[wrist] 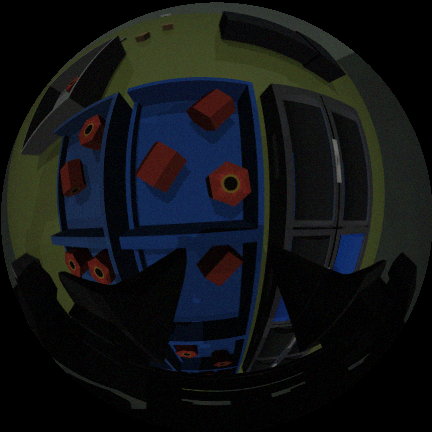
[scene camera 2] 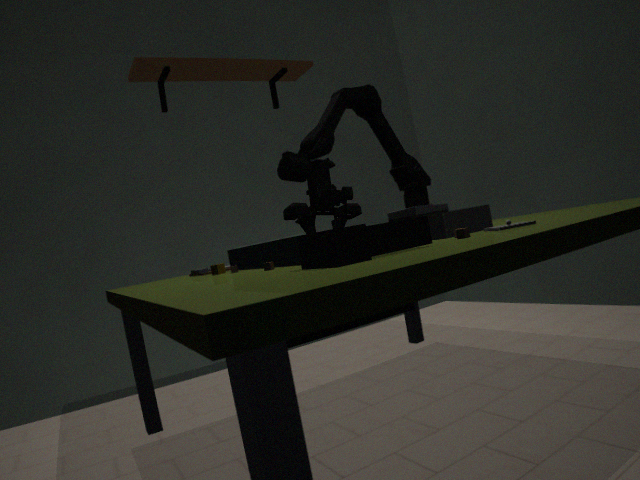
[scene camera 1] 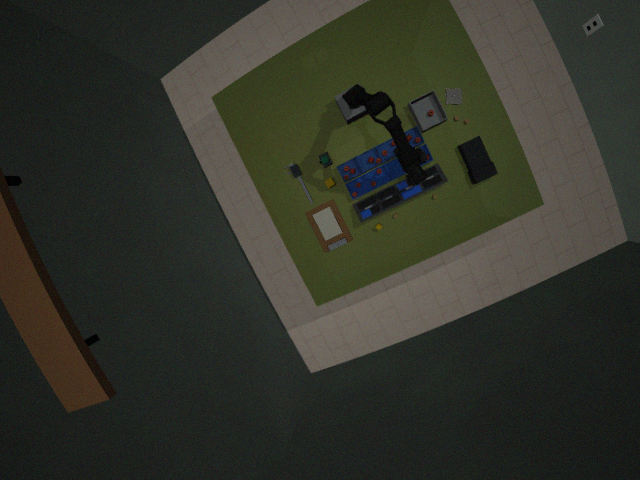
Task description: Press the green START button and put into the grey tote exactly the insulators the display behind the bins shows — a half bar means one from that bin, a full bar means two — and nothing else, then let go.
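Places are measured from the arm's base along level axes (x ahead, y left, z up), in millimetres.
Where they show: gripper, fingertip midpoint: (wrist: pixel 229 253); arm's base at its link origin: (scene camera 2: pixel 418 207) (scene camera 1: pixel 354 101).
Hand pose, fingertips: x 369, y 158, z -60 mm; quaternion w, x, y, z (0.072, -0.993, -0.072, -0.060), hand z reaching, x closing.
Each offset is from my fingertips to the centre of the thing. "spot": to the spot under its first point.
My gripper (scene camera 2: pixel 324 231) (wrist: pixel 229 253) is open and empty, low over the blue bins (scene camera 1: pixel 391 173) (wrist: pixel 175 237). In the wrist view a red insulator {3 mm back, 10 mm right, 6 mm down} (wrist: pixel 220 265) shows between the fingertips, lying on its side in the bin below. Three insulators, one of them upright {8 mm back, 44 mm left, 6 mm down} (wrist: pixel 230 183), are in the adjoining bin. The dark display (scene camera 1: pixel 355 209) (wrist: pixel 310 231) stands beside the bins and shows several blue bars; the arm hides part of it in scene camera 1. The grey tote {232 mm back, 162 mm left, 3 mm up} (scene camera 1: pixel 419 109) (wrist: pixel 40 135) holds one red insulator {222 mm back, 176 mm left, 6 mm down} (scene camera 1: pixel 430 112) (wrist: pixel 72 83). The green START button {159 mm back, 376 mm right, 3 mm down} (scene camera 1: pixel 324 159) is at the bins' other end.
A black box {54 mm ahead, 326 mm left, 4 mm up} (scene camera 1: pixel 477 160) (wrist: pixel 270 42) stands beyond the bins. A brown framed board {spot: 97 mm ahead, 533 mm right, 18 mm down} (scene camera 1: pixel 311 217), a grey tool {spot: 60 mm back, 518 mm right, 21 mm down} (scene camera 1: pixel 305 187), yellow cubes {42 mm back, 387 mm right, 5 mm down} (scene camera 1: pixel 329 182) {237 mm ahead, 216 mm right, 11 mm down} (scene camera 1: pixel 378 226), small tan blocks {164 mm back, 291 mm left, 16 mm down} (scene camera 1: pixel 456 118) and a grey plate {271 mm back, 313 mm left, 13 mm down} (scene camera 1: pixel 453 96) lie around them. A wall shelf (scene camera 2: pixel 222 69) is above.
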